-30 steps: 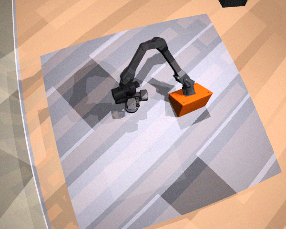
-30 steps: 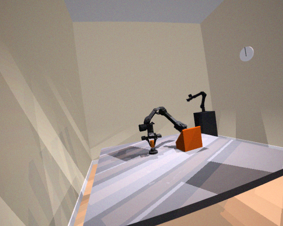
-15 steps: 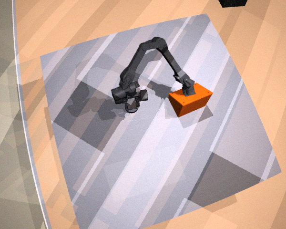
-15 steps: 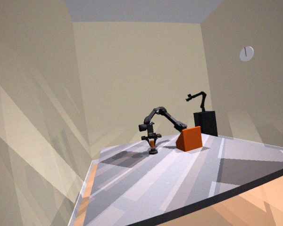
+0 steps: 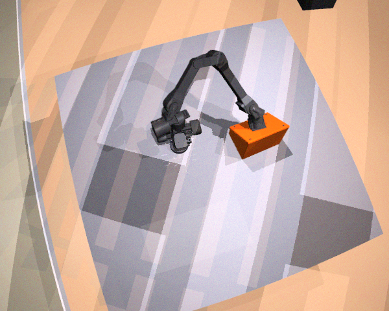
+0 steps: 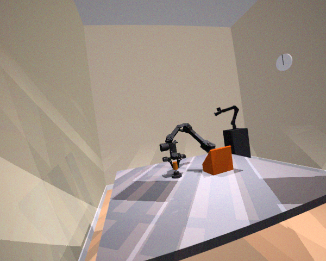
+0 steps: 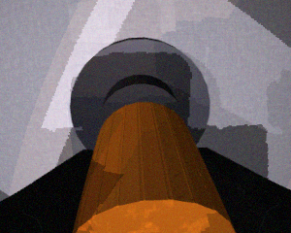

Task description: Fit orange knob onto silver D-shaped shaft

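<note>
My gripper tip is now 3 cm below the orange knob. From my gripper tip the other things lie so: dark round pedestal 4 cm below.
</note>
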